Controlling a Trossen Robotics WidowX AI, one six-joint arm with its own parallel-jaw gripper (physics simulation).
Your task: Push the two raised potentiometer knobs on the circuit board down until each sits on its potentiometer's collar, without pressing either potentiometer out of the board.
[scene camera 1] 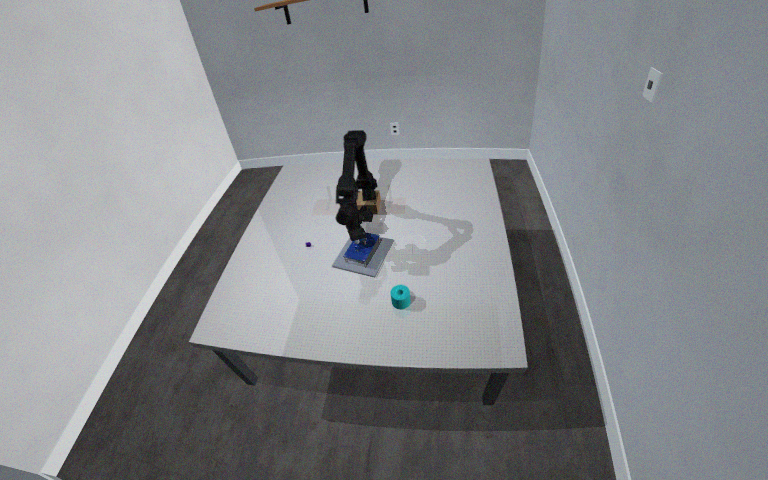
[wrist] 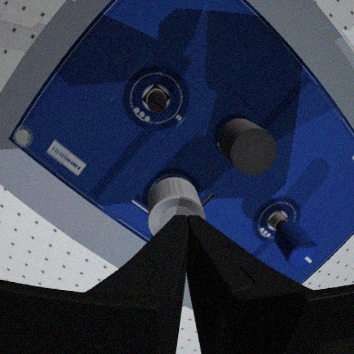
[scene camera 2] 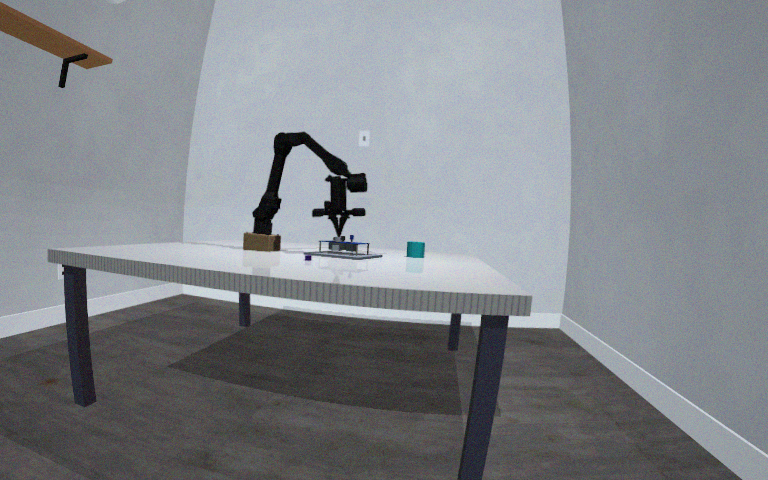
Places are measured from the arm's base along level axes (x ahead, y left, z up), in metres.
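Where they show: gripper, between the fingertips: [wrist: 185,226] [scene camera 2: 339,236]; arm's base, origin of its link: [scene camera 1: 369,196] [scene camera 2: 261,233].
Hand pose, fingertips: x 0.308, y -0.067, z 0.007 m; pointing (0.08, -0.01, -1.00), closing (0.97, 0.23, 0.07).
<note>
Each offset is from my fingertips to the centre of the thing.
The blue circuit board [scene camera 1: 358,254] [scene camera 2: 361,243] [wrist: 115,167] stands on thin posts. In the wrist view, a pale ribbed knob {dx -0.003, dy +0.001, dz -0.009 m} [wrist: 173,196] stands at the fingertips, and a narrow blue knob {dx +0.046, dy +0.001, dz +0.001 m} [wrist: 298,247] stands raised at the lower right, with a metal shaft and collar showing beneath it. The blue knob [scene camera 2: 351,237] also stands up in scene camera 2's view. My gripper [scene camera 2: 338,235] [wrist: 185,226] is shut and empty, pointing down. Its tips overlap the pale knob's top; whether they touch is unclear. The pale knob's underside is hidden.
A dark grey cylinder {dx +0.013, dy +0.032, dz -0.006 m} [wrist: 252,150] and a bare shaft {dx -0.020, dy +0.038, dz -0.009 m} [wrist: 156,99] stand on the board. A grey base plate [scene camera 1: 379,267] [wrist: 22,170] lies beneath. A teal cylinder {dx +0.299, dy +0.154, dz -0.038 m} [scene camera 1: 400,298] [scene camera 2: 415,249] and a small purple piece {dx -0.076, dy -0.234, dz -0.061 m} [scene camera 1: 308,244] [scene camera 2: 308,257] are on the table.
</note>
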